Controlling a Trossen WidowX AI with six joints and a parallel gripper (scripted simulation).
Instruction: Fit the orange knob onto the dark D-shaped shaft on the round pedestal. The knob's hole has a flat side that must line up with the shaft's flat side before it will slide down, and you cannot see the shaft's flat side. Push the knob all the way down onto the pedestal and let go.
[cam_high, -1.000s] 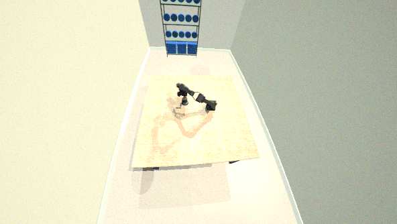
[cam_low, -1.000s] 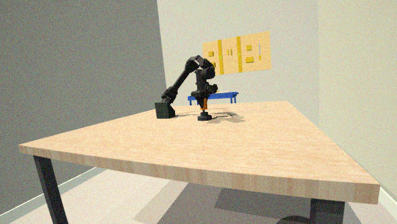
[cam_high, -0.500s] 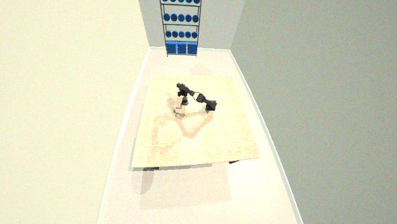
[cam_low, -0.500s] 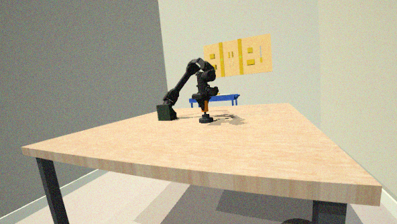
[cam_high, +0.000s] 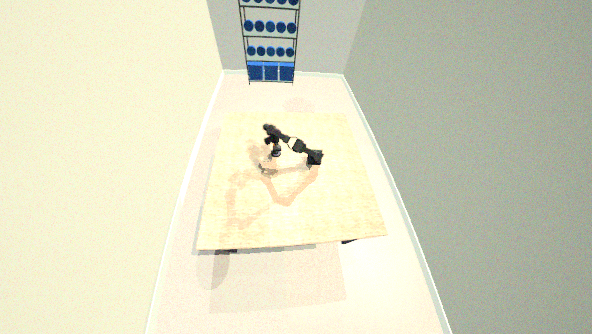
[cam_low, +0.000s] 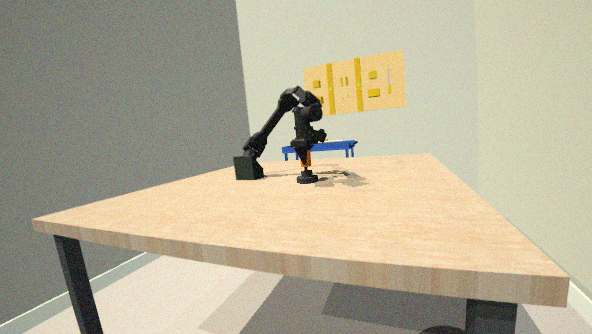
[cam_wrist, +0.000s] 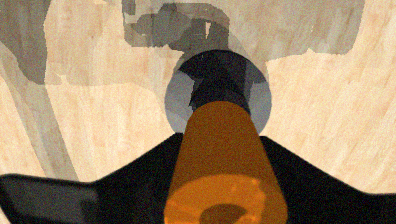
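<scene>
Right now the orange knob is 2 cm above my gripper tip. Also, from my gripper tip: pedestal (4 cm below).
</scene>
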